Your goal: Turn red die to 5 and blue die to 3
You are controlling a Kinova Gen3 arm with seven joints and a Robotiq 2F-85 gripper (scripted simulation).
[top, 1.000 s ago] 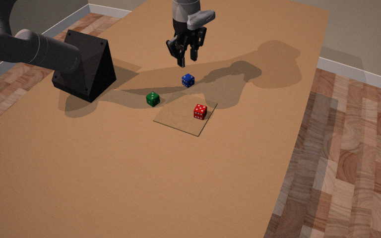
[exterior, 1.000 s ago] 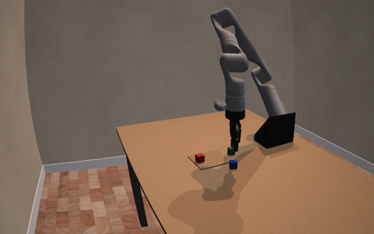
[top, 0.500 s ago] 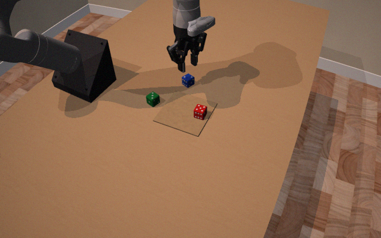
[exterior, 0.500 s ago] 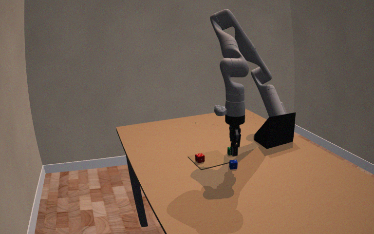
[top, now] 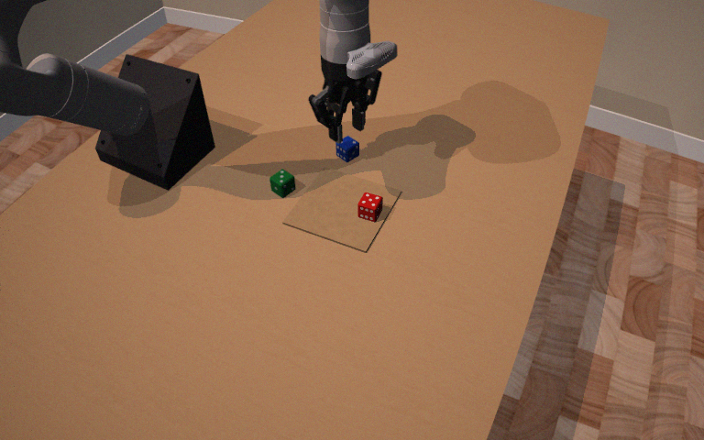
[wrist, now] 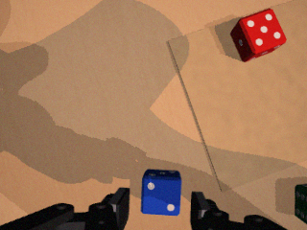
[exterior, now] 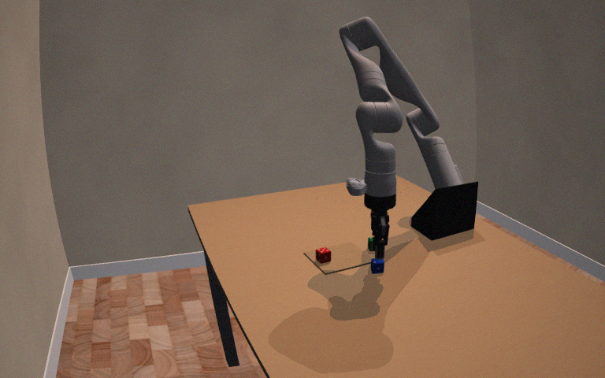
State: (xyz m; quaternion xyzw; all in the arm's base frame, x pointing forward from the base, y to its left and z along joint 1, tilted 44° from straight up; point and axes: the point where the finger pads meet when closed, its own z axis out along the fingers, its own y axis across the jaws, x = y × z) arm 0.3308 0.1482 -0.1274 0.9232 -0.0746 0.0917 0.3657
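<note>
The blue die is 50 mm below my hand. The rest, counted from my hand: thin tan mat 110 mm to the right, 70 mm ahead, 60 mm below; red die 110 mm ahead, 100 mm to the right, 40 mm below; green die 130 mm to the right, 50 mm below, 40 mm behind.
</note>
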